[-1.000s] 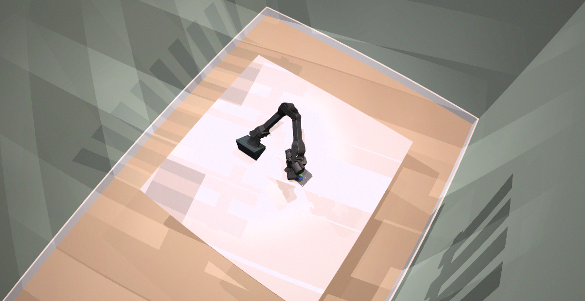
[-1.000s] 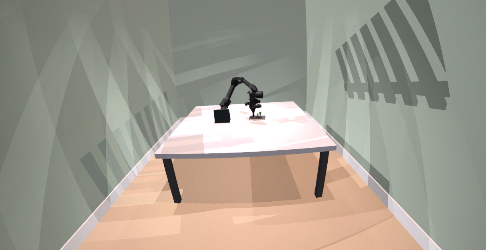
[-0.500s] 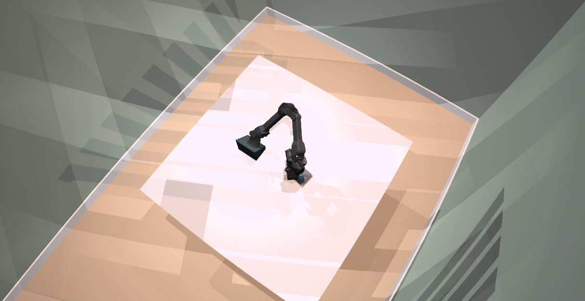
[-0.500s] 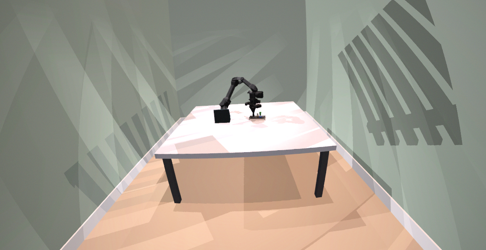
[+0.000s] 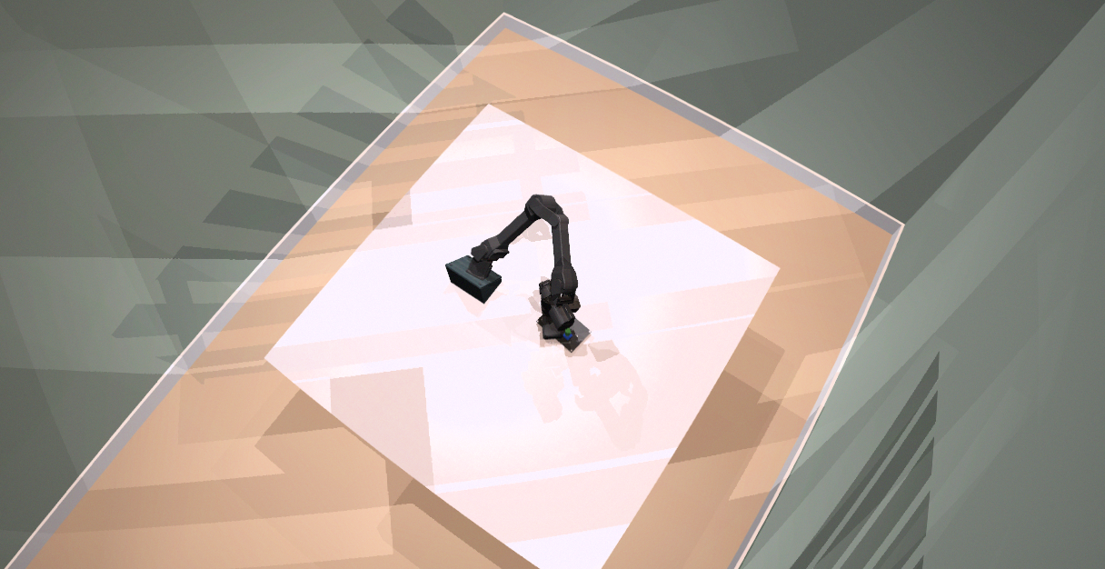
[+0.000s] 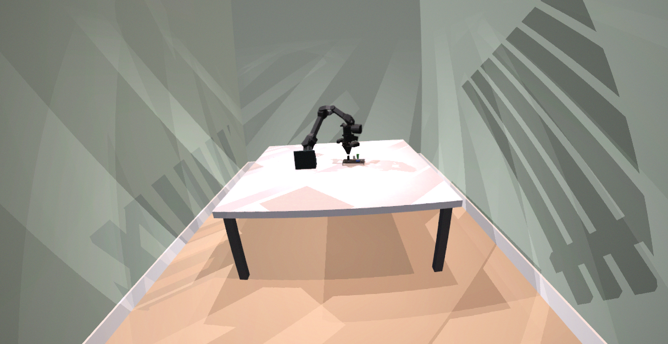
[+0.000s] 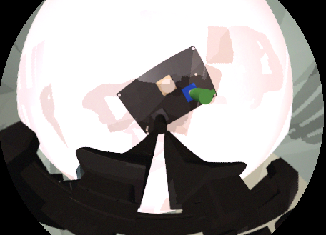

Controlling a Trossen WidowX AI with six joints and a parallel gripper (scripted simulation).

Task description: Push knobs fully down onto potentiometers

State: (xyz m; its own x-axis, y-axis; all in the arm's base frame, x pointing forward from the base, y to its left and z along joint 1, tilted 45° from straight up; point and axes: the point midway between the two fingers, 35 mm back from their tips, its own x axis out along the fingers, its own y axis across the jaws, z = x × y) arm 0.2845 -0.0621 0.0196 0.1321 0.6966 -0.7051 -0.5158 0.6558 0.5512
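Now: the black knob 30 mm below my gripper tip. The rest, counted from my gripper tip: grey part: 40 mm below; green knob: 70 mm ahead, 20 mm below, 10 mm to the right.
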